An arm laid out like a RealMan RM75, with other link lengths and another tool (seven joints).
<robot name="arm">
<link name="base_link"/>
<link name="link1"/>
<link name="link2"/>
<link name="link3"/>
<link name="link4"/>
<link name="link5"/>
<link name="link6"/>
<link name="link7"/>
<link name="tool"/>
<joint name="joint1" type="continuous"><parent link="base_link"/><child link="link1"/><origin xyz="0.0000 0.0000 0.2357" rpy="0.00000 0.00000 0.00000"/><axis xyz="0 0 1"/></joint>
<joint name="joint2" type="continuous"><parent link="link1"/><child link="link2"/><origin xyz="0.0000 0.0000 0.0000" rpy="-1.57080 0.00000 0.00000"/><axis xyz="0 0 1"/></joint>
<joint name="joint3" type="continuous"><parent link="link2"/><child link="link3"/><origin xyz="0.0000 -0.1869 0.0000" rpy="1.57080 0.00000 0.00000"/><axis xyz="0 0 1"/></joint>
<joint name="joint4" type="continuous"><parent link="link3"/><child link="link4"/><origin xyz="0.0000 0.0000 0.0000" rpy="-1.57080 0.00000 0.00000"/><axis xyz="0 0 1"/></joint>
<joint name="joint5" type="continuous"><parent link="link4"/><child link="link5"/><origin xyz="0.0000 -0.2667 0.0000" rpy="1.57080 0.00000 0.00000"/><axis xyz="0 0 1"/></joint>
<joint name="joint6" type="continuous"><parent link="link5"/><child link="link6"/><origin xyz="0.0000 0.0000 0.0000" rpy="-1.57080 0.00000 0.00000"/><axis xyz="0 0 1"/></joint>
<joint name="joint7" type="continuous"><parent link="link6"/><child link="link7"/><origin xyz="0.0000 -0.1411 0.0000" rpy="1.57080 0.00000 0.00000"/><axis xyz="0 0 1"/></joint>
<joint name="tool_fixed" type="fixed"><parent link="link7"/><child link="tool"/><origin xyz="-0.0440 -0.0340 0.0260" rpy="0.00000 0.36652 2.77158"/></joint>
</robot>
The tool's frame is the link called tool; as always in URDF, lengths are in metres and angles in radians. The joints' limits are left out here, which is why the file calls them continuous.
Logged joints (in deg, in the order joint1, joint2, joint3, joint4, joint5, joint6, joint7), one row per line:
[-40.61 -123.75 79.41 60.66 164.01 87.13 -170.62]
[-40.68 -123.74 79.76 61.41 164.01 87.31 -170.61]
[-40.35 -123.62 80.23 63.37 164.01 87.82 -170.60]
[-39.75 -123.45 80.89 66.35 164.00 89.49 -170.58]
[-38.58 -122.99 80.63 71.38 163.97 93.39 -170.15]
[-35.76 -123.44 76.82 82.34 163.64 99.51 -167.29]
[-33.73 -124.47 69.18 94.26 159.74 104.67 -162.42]
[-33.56 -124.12 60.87 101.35 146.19 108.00 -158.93]
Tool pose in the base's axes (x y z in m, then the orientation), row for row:
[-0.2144 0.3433 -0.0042 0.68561 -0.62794 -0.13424 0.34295]
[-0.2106 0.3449 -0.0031 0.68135 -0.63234 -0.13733 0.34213]
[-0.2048 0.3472 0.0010 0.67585 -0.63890 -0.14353 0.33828]
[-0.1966 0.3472 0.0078 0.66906 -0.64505 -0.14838 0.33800]
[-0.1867 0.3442 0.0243 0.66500 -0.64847 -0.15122 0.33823]
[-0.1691 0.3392 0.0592 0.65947 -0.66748 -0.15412 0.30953]
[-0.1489 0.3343 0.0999 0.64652 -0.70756 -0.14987 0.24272]
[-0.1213 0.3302 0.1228 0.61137 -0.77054 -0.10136 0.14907]
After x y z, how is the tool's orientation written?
As a quaternion, x y z w.
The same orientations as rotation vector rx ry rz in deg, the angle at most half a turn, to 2 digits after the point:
[102.10 -93.51 -19.99]
[101.51 -94.20 -20.46]
[100.87 -95.36 -21.42]
[99.87 -96.29 -22.15]
[99.26 -96.79 -22.57]
[99.83 -101.04 -23.33]
[101.24 -110.80 -23.47]
[100.69 -126.90 -16.69]

